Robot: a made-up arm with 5 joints.
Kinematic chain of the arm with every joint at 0, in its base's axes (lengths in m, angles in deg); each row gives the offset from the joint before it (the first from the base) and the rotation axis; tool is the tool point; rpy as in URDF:
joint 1: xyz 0 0 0.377 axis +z
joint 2: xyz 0 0 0 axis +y
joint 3: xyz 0.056 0 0.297 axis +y
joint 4: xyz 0.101 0 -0.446 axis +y
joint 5: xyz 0.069 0 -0.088 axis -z
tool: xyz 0 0 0 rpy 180 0 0
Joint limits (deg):
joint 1: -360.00..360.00
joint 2: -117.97..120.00
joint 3: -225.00..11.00
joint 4: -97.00..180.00
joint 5: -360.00..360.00
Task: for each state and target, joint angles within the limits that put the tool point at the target. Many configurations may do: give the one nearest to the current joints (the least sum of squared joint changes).
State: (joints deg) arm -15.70 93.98 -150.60 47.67 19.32
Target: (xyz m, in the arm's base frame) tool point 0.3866 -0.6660 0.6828
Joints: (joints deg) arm -59.87 79.65 -195.26 51.43 19.32
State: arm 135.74 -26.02 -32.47 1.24 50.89
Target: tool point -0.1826 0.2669 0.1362
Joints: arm 124.38 10.47 -16.59 7.80 50.89
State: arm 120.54 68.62 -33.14 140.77 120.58
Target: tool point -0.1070 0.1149 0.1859
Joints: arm 132.96 39.15 -27.95 156.35 120.58
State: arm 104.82 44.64 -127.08 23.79 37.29
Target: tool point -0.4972 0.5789 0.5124
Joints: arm 130.66 31.14 -100.32 30.59 37.29
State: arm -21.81 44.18 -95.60 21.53 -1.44
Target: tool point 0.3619 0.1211 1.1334
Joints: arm 18.50 -2.01 -126.99 15.41 -1.44
